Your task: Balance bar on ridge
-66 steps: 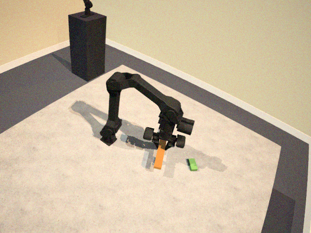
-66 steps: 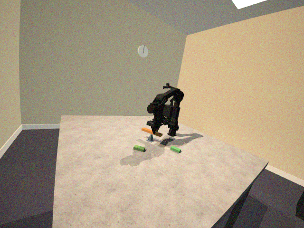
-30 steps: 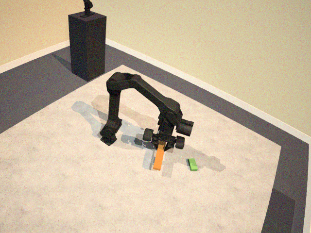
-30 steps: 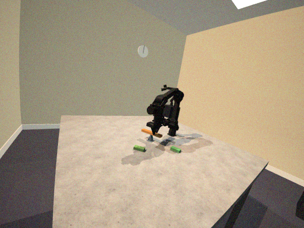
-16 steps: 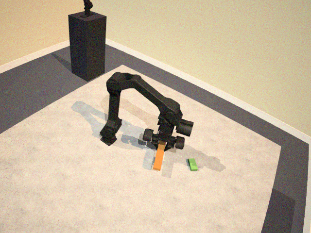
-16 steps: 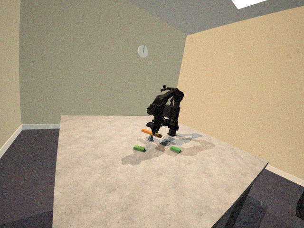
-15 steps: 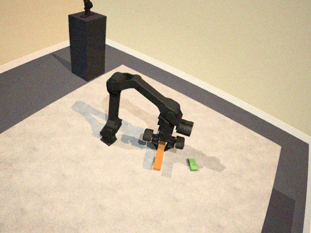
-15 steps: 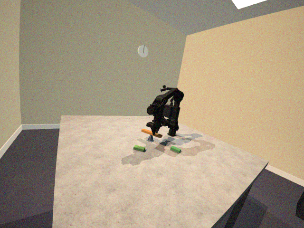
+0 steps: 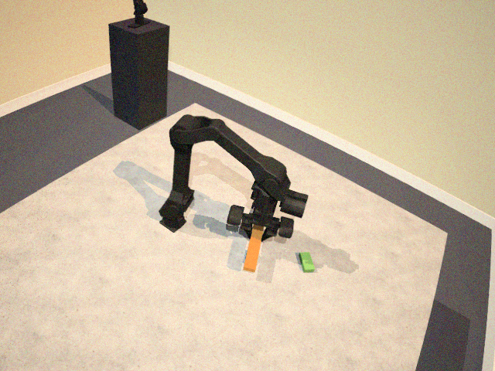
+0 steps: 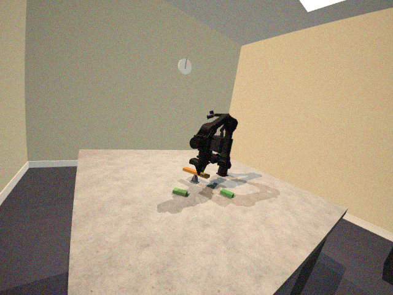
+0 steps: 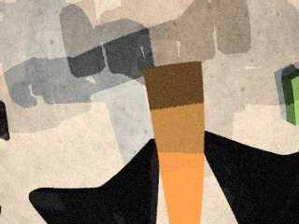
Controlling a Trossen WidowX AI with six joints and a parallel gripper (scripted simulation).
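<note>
My gripper tip is 3 cm to the left of the orange bar and 1 cm short of it.
</note>
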